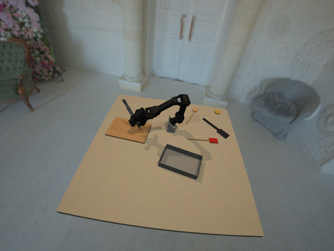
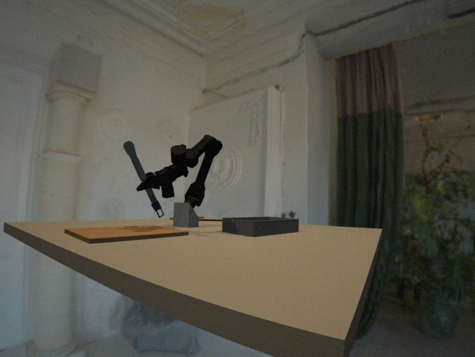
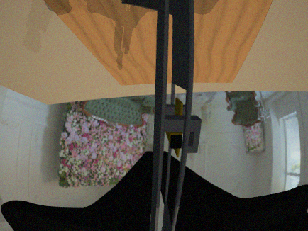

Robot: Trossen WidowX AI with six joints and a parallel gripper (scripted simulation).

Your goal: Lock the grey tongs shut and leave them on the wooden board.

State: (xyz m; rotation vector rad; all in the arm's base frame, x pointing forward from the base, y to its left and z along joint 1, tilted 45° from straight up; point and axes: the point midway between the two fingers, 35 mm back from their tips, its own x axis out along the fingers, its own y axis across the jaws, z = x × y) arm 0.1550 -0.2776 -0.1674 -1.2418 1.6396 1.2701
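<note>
Right now my gripper tip is 15 cm above the wooden board and 2 cm to the left of it. From my gripper tip the other things lie so: roasting tin (48 cm to the left, 22 cm ahead, 13 cm below); then black spatula (80 cm to the left, 27 cm behind, 16 cm below); then red spatula (69 cm to the left, 15 cm below, 8 cm behind).
</note>
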